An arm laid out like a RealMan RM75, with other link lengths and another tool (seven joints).
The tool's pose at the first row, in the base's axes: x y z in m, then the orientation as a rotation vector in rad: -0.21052 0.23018 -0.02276 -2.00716 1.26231 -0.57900
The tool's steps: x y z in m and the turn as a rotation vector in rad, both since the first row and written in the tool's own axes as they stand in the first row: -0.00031 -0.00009 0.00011 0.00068 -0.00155 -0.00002; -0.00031 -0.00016 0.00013 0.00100 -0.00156 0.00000; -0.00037 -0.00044 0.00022 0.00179 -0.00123 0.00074; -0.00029 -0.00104 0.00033 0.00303 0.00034 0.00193; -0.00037 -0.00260 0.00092 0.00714 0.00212 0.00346; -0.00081 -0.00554 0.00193 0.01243 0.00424 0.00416; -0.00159 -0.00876 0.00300 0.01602 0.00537 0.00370; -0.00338 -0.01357 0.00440 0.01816 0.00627 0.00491; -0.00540 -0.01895 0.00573 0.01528 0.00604 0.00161; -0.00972 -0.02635 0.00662 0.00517 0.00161 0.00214; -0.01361 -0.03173 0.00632 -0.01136 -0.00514 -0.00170; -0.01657 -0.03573 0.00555 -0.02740 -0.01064 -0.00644; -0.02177 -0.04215 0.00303 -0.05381 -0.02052 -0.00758
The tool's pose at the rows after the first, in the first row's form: -0.21052 0.23052 -0.02277 -2.00670 1.26101 -0.57770; -0.21047 0.23055 -0.02273 -2.00642 1.26086 -0.57785; -0.21027 0.23071 -0.02258 -2.00521 1.26133 -0.57827; -0.20980 0.23085 -0.02221 -2.00323 1.26272 -0.58003; -0.20850 0.23156 -0.02143 -1.99863 1.26305 -0.58335; -0.20625 0.23314 -0.01992 -1.99365 1.26217 -0.58803; -0.20394 0.23512 -0.01823 -1.99097 1.26052 -0.59132; -0.20088 0.23858 -0.01559 -1.98827 1.26105 -0.59281; -0.19763 0.24240 -0.01248 -1.99308 1.25935 -0.59265; -0.19446 0.24874 -0.00759 -2.00125 1.26255 -0.58240; -0.19312 0.25374 -0.00341 -2.01800 1.26361 -0.56833; -0.19252 0.25734 0.00005 -2.03492 1.26424 -0.55619; -0.19262 0.26312 0.00647 -2.05776 1.27092 -0.53191
